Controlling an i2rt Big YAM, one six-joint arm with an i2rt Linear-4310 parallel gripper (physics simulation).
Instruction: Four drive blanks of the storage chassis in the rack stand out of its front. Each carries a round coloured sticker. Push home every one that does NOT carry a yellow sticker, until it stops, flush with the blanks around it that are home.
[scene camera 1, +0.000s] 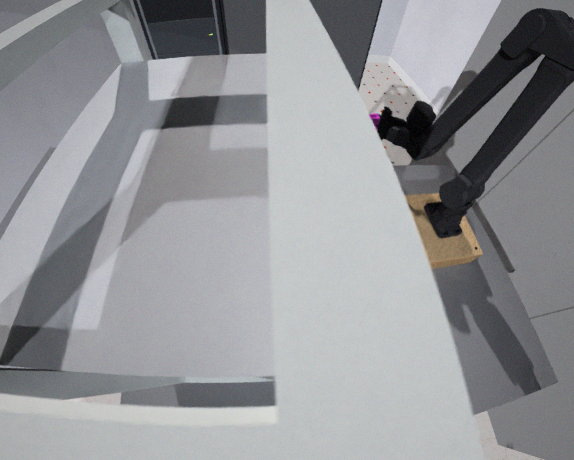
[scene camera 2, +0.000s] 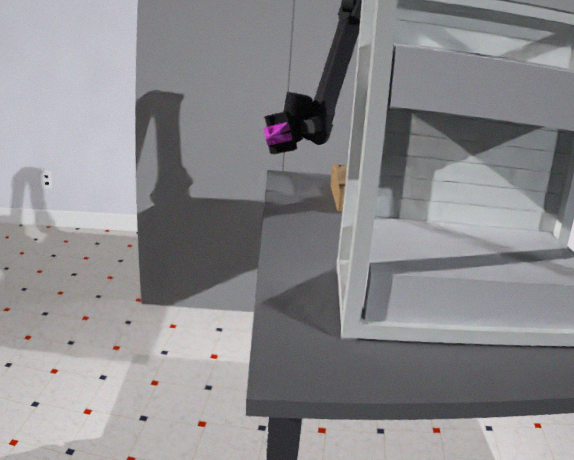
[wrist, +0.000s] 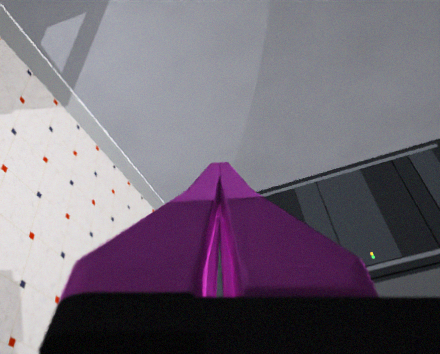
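Where they show: gripper, fingertip midpoint: (scene camera 2: 268, 137) (wrist: 219, 178); arm's base at its link origin: (scene camera 1: 441, 220).
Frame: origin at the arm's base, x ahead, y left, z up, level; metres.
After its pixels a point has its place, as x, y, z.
The rack (scene camera 1: 340, 225) {0.555, 0.258, 0.521} (scene camera 2: 375, 125) {0.772, -0.195, 0.294} is a pale grey frame; its near post fills the middle of scene camera 1. A grey box-like unit (scene camera 2: 480, 85) {0.790, -0.048, 0.370} sits high in it and another grey unit (scene camera 2: 475, 300) {0.782, 0.014, 0.017} low down. No drive blanks or coloured stickers can be made out in any view. My gripper (scene camera 2: 277, 133) {0.236, -0.321, 0.152} (wrist: 219, 178) {0.236, -0.321, 0.152} has magenta fingers, shut with the tips together and nothing between them. It is in the air to the left of the rack in scene camera 2, apart from it. In scene camera 1 the rack's post hides most of the fingers.
The arm stands on a wooden block (scene camera 1: 450, 252) {0.025, 0.108, -0.004} (scene camera 2: 338, 187) {0.096, -0.113, -0.009} on the dark grey table (scene camera 2: 300, 370) {0.854, -0.283, -0.068}, beside the rack. A large grey panel (scene camera 2: 210, 125) stands behind the arm. A dark cabinet (scene camera 1: 180, 37) (wrist: 345, 215) with a small light shows beyond. Speckled floor (scene camera 2: 100, 400) lies left.
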